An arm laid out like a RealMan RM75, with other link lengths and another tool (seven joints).
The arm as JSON. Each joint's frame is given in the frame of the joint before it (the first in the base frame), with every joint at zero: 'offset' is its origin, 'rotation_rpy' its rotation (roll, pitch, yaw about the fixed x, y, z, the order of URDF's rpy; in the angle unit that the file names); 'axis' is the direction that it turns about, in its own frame. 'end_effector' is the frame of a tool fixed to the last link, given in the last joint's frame.
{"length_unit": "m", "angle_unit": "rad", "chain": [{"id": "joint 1", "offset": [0.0, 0.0, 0.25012], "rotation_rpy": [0.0, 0.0, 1.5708], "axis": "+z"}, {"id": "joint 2", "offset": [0.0, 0.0, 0.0], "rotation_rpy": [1.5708, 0.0, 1.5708], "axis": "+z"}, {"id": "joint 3", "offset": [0.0, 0.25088, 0.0], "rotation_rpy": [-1.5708, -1.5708, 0.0], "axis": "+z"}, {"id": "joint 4", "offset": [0.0, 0.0, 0.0], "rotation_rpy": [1.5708, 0.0, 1.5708], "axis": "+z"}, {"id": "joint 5", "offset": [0.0, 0.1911, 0.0], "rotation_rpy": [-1.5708, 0.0, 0.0], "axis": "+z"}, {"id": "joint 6", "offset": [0.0, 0.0, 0.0], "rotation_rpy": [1.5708, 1.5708, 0.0], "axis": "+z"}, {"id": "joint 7", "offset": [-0.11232, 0.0, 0.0], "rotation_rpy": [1.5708, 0.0, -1.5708], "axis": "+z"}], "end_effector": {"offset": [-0.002, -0.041, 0.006], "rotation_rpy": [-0.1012, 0.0, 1.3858]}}
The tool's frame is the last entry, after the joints.
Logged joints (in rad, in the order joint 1, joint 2, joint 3, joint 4, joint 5, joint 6, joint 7), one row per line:
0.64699 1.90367 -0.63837 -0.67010 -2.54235 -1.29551 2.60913
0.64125 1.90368 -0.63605 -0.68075 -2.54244 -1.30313 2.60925
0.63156 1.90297 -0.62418 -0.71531 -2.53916 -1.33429 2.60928
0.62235 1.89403 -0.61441 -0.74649 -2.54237 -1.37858 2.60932
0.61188 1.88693 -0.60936 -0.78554 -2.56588 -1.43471 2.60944
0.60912 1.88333 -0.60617 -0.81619 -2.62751 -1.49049 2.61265
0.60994 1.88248 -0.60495 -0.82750 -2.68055 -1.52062 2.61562
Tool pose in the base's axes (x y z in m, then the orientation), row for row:
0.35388 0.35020 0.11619 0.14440 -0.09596 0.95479 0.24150
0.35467 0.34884 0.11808 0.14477 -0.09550 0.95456 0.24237
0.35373 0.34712 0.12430 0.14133 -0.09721 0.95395 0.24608
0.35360 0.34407 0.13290 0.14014 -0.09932 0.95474 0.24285
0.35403 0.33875 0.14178 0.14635 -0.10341 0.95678 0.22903
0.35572 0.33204 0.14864 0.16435 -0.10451 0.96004 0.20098
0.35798 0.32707 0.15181 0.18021 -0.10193 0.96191 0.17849
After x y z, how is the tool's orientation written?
As a quaternion, w x y z.
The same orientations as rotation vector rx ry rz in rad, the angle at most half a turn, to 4 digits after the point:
-0.2766 2.7517 0.6960
-0.2752 2.7504 0.6984
-0.2806 2.7540 0.7104
-0.2869 2.7581 0.7016
-0.2977 2.7544 0.6593
-0.2979 2.7363 0.5728
-0.2880 2.7178 0.5043

